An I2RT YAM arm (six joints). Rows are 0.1 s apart.
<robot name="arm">
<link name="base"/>
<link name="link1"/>
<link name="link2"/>
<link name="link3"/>
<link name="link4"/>
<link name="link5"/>
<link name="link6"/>
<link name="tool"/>
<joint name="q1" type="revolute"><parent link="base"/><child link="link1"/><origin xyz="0.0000 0.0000 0.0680"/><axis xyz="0 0 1"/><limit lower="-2.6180" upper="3.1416"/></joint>
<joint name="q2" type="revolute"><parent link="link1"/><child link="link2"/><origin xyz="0.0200 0.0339 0.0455"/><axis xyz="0 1 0"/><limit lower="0.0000" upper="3.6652"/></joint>
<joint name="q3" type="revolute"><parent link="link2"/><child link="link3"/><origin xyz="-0.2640 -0.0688 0.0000"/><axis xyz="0 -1 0"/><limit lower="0.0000" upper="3.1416"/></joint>
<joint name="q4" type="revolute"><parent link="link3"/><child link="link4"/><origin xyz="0.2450 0.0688 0.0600"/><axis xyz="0 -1 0"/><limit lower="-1.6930" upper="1.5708"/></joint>
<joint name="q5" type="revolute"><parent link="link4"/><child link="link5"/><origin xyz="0.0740 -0.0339 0.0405"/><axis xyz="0 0 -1"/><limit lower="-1.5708" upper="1.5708"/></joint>
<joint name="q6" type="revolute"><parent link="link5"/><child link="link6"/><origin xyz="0.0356 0.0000 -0.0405"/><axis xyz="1 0 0"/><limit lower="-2.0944" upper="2.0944"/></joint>
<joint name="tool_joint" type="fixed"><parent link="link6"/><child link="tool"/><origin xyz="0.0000 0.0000 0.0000" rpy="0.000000 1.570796 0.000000"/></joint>
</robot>
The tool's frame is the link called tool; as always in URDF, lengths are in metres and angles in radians.
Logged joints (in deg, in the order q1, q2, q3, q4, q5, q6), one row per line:
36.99 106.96 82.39 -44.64 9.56 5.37
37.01 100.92 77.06 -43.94 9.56 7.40
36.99 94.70 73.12 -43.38 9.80 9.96
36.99 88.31 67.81 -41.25 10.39 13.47
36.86 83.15 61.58 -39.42 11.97 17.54
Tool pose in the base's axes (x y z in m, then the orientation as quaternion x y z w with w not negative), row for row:
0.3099 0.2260 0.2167 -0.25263 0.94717 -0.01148 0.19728
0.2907 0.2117 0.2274 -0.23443 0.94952 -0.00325 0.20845
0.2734 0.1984 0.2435 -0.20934 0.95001 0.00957 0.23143
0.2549 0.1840 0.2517 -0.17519 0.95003 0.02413 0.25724
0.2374 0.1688 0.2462 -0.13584 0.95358 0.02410 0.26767
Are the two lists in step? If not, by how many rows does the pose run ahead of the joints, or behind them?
They are in step.
